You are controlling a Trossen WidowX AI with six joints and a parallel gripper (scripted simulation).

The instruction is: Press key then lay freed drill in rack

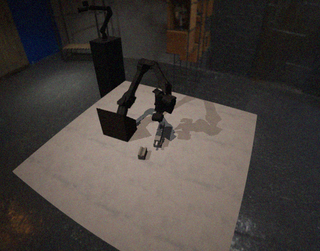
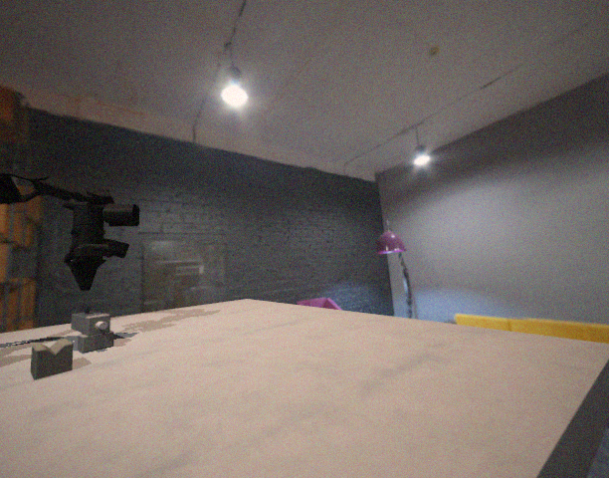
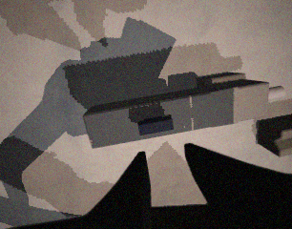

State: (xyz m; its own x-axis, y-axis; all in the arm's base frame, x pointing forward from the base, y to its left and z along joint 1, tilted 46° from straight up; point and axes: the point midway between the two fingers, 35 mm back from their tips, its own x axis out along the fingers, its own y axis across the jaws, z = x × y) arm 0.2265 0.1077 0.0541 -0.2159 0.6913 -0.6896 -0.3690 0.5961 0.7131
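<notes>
Now: gripper tip 7 cm to the left of the drill, 7 cm above it and 4 cm short of it. Round my gripper tip: grey sleeve: 8 cm below, 3 cm to the right, 2 cm ahead; rack: 21 cm to the right, 10 cm below, 1 cm ahead.
</notes>
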